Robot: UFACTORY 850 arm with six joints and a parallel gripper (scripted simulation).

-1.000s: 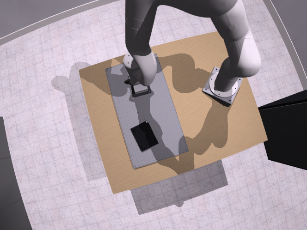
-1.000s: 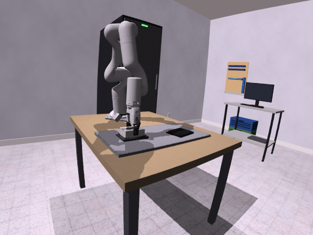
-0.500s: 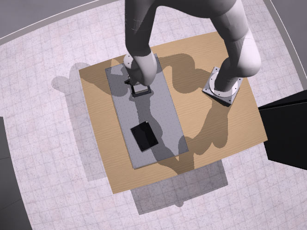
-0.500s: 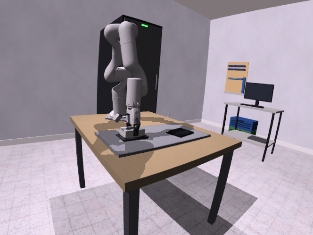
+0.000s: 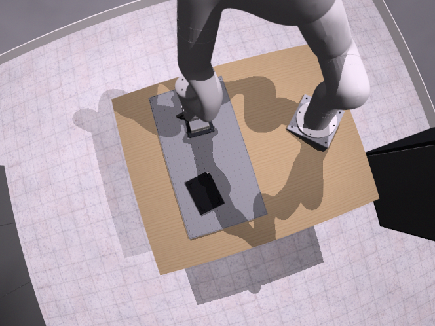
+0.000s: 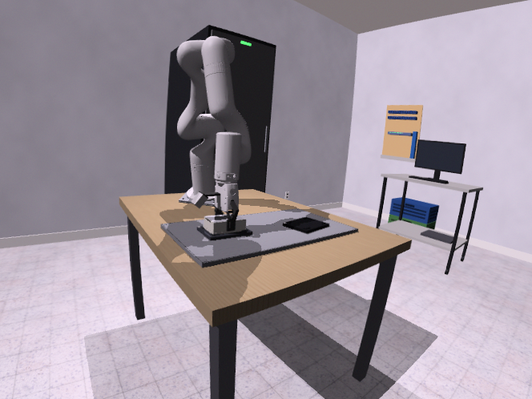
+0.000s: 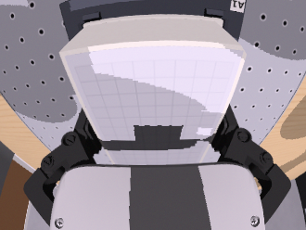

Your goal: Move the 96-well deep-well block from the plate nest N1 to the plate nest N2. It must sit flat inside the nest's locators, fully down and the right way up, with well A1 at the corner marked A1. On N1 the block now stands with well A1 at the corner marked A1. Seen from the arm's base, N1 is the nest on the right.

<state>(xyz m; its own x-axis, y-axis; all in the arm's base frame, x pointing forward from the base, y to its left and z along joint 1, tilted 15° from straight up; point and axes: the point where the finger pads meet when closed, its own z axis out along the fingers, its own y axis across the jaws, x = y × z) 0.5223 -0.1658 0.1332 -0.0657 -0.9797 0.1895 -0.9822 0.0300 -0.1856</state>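
My gripper is now right at the white deep-well block. From my hand the other things lie so: plate nest N1 (20 mm below); plate nest N2 (80 mm ahead, 340 mm to the left, 20 mm below).
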